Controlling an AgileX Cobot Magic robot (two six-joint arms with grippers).
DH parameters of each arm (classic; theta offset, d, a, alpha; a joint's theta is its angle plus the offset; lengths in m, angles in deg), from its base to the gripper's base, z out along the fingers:
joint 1: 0 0.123 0 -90
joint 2: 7.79 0 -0.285 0
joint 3: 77.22 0 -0.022 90
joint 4: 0 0.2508 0 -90
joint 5: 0 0 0.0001 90
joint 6: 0 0.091 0 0
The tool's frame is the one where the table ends.
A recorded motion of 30 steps. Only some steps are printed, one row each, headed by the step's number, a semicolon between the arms.
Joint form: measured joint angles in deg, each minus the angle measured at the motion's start. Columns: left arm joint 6, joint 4, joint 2, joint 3, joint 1, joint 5; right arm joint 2, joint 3, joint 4, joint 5, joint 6, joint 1.
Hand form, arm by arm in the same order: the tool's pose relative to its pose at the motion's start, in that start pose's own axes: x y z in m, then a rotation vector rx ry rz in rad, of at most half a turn. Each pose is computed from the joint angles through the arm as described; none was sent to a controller.
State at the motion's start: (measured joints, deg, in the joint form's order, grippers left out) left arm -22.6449 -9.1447 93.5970 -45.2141 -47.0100 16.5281; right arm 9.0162 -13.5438 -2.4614 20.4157 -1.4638 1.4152
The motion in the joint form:
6: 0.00 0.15 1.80 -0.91 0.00 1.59; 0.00 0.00 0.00 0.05 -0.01 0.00
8: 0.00 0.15 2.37 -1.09 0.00 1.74; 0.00 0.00 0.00 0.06 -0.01 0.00
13: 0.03 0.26 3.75 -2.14 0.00 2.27; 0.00 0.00 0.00 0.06 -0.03 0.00
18: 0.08 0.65 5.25 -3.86 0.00 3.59; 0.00 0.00 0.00 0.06 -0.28 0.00
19: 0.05 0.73 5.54 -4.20 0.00 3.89; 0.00 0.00 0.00 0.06 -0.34 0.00
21: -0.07 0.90 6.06 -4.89 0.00 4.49; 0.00 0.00 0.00 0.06 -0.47 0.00
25: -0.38 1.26 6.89 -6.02 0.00 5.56; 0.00 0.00 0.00 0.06 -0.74 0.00
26: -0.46 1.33 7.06 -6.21 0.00 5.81; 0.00 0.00 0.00 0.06 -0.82 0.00
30: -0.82 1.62 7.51 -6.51 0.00 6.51; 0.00 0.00 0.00 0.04 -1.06 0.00
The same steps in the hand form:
6: 0.0008 0.0005 0.0074 -0.0195 0.0386 0.0018; 0.0001 0.0000 0.0000 0.0000 0.0009 -0.0002
8: 0.0011 0.0008 0.0099 -0.0240 0.0468 0.0014; 0.0001 0.0000 0.0000 0.0000 0.0010 -0.0002
13: -0.0008 -0.0002 0.0151 -0.0311 0.0600 0.0035; 0.0001 0.0000 0.0000 0.0000 0.0010 -0.0005
18: -0.0046 -0.0023 0.0200 -0.0399 0.0772 0.0110; 0.0001 0.0000 0.0000 0.0000 0.0010 -0.0049
19: -0.0052 -0.0027 0.0210 -0.0419 0.0811 0.0118; 0.0001 0.0000 0.0000 0.0000 0.0010 -0.0059
21: -0.0068 -0.0036 0.0225 -0.0454 0.0879 0.0127; 0.0001 0.0000 0.0000 0.0000 0.0010 -0.0082
25: -0.0092 -0.0050 0.0250 -0.0521 0.0996 0.0134; 0.0001 0.0000 0.0000 0.0000 0.0010 -0.0129
26: -0.0094 -0.0051 0.0256 -0.0541 0.1031 0.0132; 0.0001 0.0000 0.0000 0.0000 0.0010 -0.0143
30: -0.0091 -0.0047 0.0273 -0.0623 0.1157 0.0115; 0.0001 0.0000 0.0000 0.0000 0.0007 -0.0185

